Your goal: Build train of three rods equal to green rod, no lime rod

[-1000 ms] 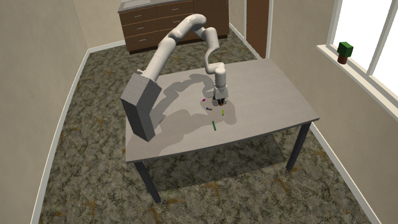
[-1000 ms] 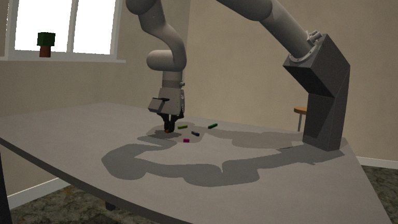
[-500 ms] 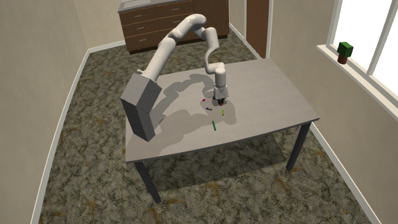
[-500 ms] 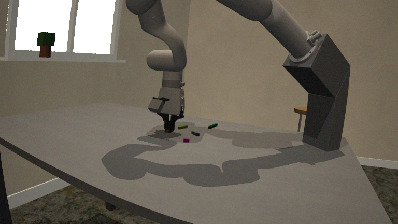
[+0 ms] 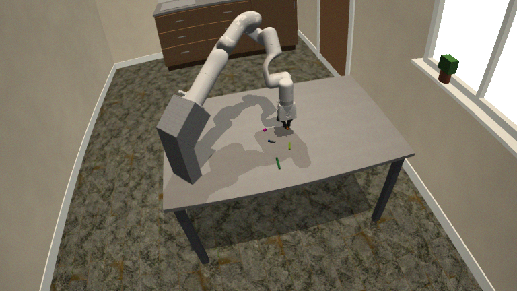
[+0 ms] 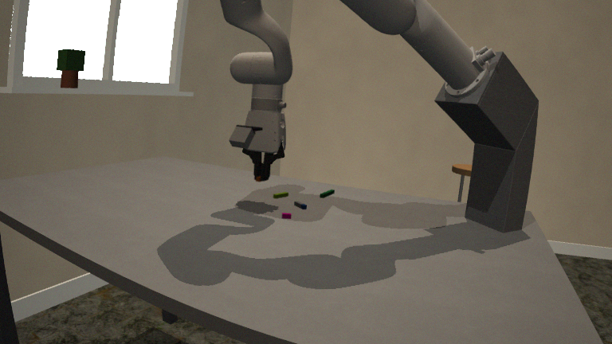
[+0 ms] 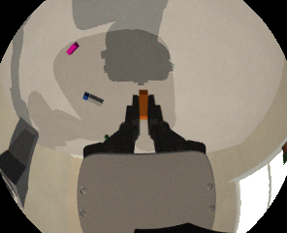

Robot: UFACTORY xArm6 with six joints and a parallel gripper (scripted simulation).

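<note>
Now: hand 80 mm above the grey rod, 70 mm to the left of it and 70 mm past it. Also, from my hand: lime rod: 90 mm to the right, 80 mm below, 30 mm ahead; then blue rod: 90 mm behind, 80 mm below, 60 mm to the right; then orange rod: 20 mm below.
</note>
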